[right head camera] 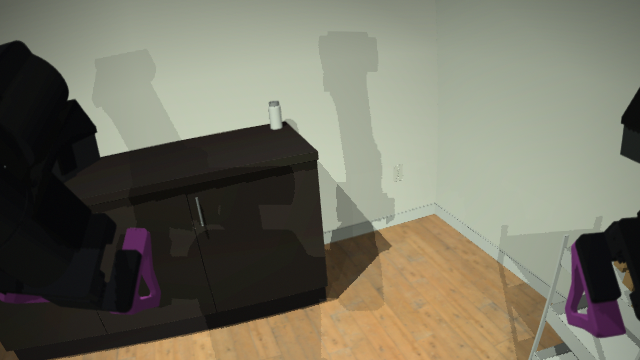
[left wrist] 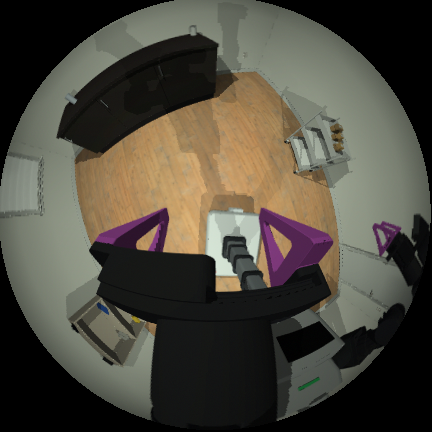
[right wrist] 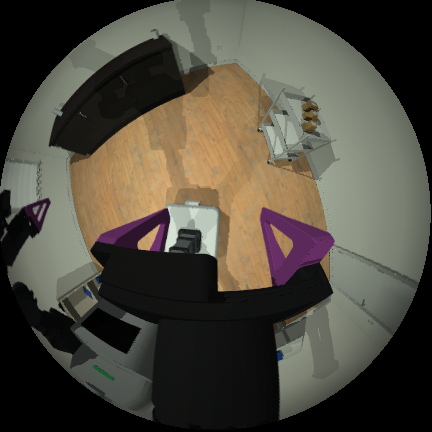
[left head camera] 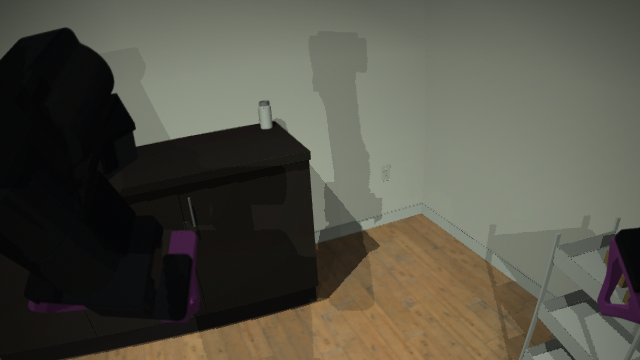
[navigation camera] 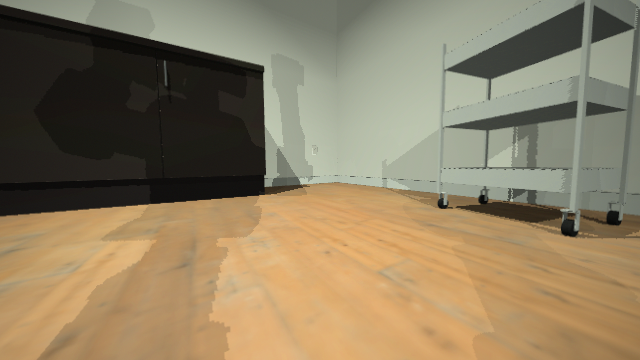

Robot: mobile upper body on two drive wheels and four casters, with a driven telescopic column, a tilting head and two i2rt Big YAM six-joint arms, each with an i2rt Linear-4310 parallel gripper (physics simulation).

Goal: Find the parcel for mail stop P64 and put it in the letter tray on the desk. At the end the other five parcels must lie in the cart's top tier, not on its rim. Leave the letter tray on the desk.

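Frame: origin at the left arm's base, x left, y back, z up, level; metres.
Where they show: left gripper, fingertip midpoint: point(right head camera: 115, 296) point(left wrist: 213, 212) point(right wrist: 45, 200) point(left head camera: 148, 302); right gripper, fingertip midpoint: point(right head camera: 617, 309) point(left wrist: 377, 223) point(right wrist: 214, 212).
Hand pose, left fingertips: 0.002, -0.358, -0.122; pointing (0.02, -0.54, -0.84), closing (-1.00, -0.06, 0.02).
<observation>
Things, the pixels of their top centre, and the offset from my left fingertips, as dx, dy, dz. "spot": a spot on its surface instead.
- dark cabinet at a spot on its surface: point(left head camera: 250, 240) point(right head camera: 258, 240) spot: +0.342, -1.323, -0.764
- white bottle at its top centre: point(left head camera: 264, 101) point(right head camera: 273, 101) +0.332, -1.839, -0.230
The grey three-tier cart point(left head camera: 544, 285) point(right head camera: 553, 285) point(navigation camera: 580, 125) stands at the right of the head and navigation views. Several small brown parcels point(left wrist: 337, 137) point(right wrist: 310, 115) lie in a row in its top tier in both wrist views; their labels cannot be read. My left gripper point(left wrist: 213, 212) is open and empty, in the air above my base, away from the cart. My right gripper point(right wrist: 214, 212) is open and empty, also in the air; in the head views it partly covers the cart. I cannot make out the letter tray or the desk.
A dark cabinet point(left head camera: 250, 240) point(right head camera: 260, 240) point(navigation camera: 210, 130) stands along the wall, with a white bottle point(left head camera: 265, 116) point(right head camera: 275, 116) on top. A beige open box point(left wrist: 92, 332) with blue and yellow things shows at the left wrist view's lower left.
</observation>
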